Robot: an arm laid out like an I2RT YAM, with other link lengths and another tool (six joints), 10 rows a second.
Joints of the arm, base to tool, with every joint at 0 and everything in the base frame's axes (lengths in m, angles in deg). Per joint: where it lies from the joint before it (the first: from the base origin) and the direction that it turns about. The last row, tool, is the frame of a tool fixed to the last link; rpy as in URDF.
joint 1: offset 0 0 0.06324 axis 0 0 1
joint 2: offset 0.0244 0.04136 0.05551 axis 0 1 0
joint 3: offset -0.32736 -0.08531 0 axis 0 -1 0
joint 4: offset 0.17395 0.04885 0.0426 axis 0 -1 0
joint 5: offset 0.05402 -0.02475 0.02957 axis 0 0 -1
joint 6: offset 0.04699 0 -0.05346 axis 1 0 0
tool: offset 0.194 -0.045 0.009 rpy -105 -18.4 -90
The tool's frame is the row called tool.
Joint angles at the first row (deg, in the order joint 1, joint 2, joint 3, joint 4, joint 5, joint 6):
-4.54 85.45 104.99 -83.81 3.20 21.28
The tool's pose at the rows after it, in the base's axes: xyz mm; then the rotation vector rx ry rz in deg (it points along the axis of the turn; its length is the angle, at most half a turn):
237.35 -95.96 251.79 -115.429 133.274 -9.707
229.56 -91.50 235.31 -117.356 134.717 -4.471
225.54 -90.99 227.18 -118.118 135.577 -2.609
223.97 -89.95 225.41 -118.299 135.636 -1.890
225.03 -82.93 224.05 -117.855 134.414 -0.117
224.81 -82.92 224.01 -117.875 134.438 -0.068
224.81 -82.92 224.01 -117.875 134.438 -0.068
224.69 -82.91 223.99 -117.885 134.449 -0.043
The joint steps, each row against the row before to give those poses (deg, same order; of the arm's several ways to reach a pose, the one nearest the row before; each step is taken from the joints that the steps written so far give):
0.00 1.94 -1.44 -0.46 -0.37 0.04
0.00 0.97 -3.04 0.04 -0.92 0.00
0.01 0.21 -2.08 0.66 -0.04 0.02
-0.01 0.00 -0.42 -0.02 -0.22 0.00
0.01 0.01 0.01 0.04 -1.68 0.16
-0.01 0.00 0.00 -0.04 0.00 0.00
0.00 0.00 0.00 0.00 0.00 0.00
0.00 -0.01 0.00 -0.02 0.00 -0.01

